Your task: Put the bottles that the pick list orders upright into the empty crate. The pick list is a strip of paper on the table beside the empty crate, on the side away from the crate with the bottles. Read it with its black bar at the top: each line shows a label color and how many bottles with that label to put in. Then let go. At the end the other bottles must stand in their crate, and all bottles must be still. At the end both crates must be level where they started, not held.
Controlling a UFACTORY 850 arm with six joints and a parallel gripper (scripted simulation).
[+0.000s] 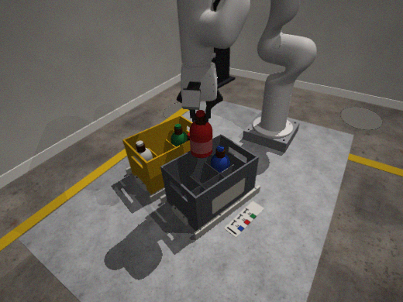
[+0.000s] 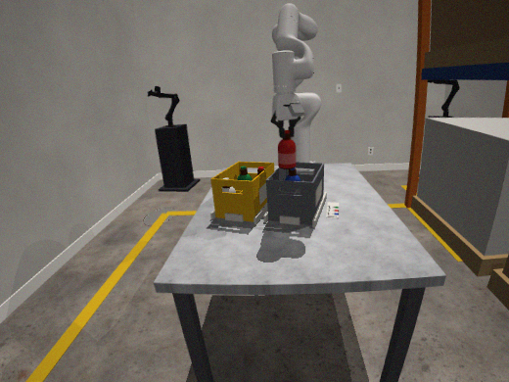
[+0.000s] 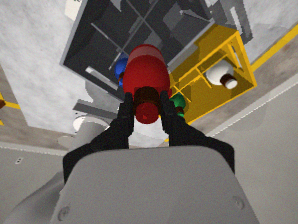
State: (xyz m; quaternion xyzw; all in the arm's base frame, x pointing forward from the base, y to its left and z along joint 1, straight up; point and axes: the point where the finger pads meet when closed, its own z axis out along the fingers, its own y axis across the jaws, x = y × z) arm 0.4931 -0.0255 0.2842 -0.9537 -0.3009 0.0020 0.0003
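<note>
The red bottle is 70 mm below my hand. Also, from my hand: grey crate 250 mm below, 40 mm to the left, 10 mm ahead; then blue-label bottle 250 mm below, 90 mm behind, 10 mm to the left; then yellow crate 250 mm below, 190 mm to the right, 10 mm behind.
</note>
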